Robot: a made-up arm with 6 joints.
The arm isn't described. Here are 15 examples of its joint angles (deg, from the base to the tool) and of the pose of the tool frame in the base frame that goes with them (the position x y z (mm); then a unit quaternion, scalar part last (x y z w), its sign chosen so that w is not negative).
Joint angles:
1: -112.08 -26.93 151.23 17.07 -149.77 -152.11
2: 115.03 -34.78 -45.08 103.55 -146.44 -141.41
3: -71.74 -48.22 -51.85 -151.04 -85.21 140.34
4: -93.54 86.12 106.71 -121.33 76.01 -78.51
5: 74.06 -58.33 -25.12 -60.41 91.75 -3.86
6: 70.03 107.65 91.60 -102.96 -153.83 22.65
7: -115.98 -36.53 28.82 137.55 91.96 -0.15
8: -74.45 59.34 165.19 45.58 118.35 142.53
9: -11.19 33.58 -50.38 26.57 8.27 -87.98
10: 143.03 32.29 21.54 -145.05 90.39 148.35
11: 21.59 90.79 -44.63 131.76 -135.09 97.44
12: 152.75 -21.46 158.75 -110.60 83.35 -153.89
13: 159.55 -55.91 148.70 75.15 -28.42 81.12
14: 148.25 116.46 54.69 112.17 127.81 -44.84
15: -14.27 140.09 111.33 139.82 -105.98 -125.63
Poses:
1: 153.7 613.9 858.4 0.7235 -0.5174 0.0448 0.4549
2: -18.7 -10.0 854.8 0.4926 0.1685 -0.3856 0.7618
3: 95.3 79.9 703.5 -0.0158 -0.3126 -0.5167 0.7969
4: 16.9 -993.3 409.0 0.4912 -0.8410 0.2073 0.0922
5: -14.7 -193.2 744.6 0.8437 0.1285 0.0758 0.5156
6: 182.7 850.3 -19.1 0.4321 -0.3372 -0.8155 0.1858
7: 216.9 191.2 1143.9 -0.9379 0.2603 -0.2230 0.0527
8: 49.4 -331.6 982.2 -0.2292 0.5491 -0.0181 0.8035
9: 352.0 -191.6 395.2 0.2942 0.7945 -0.4369 0.3023
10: -590.2 312.7 698.3 -0.7626 0.0163 0.0518 0.6445
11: 327.2 136.9 -9.5 0.4011 0.2900 -0.2985 0.8160
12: 550.6 -367.3 967.6 0.3033 0.4825 0.2864 0.7702
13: 824.4 -302.5 401.9 0.1599 0.4724 -0.2758 0.8217
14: -696.6 344.9 -176.4 0.2076 -0.0292 -0.8617 0.4621
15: 744.0 -135.7 -185.1 0.0485 -0.2355 -0.8859 0.3966
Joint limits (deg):
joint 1: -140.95..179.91
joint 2: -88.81..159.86
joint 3: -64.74..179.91
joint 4: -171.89..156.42
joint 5: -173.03..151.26
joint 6: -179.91..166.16
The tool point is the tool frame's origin. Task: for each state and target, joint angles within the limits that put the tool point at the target. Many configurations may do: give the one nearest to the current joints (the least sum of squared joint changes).
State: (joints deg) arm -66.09 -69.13 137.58 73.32 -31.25 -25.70
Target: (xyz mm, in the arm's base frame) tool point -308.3 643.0 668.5
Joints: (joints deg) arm -67.59 -28.56 159.00 74.99 -29.61 -26.85
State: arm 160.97 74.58 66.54 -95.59 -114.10 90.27
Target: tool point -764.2 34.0 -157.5
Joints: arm 168.54 104.79 56.13 -93.99 -113.40 89.62
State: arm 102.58 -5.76 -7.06 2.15 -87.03 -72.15
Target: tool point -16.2 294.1 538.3
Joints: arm 109.30 11.55 -36.42 -9.74 -87.12 -71.36
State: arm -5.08 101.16 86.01 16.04 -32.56 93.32
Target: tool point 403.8 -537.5 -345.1
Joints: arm -46.46 118.37 52.67 11.45 -36.91 96.81
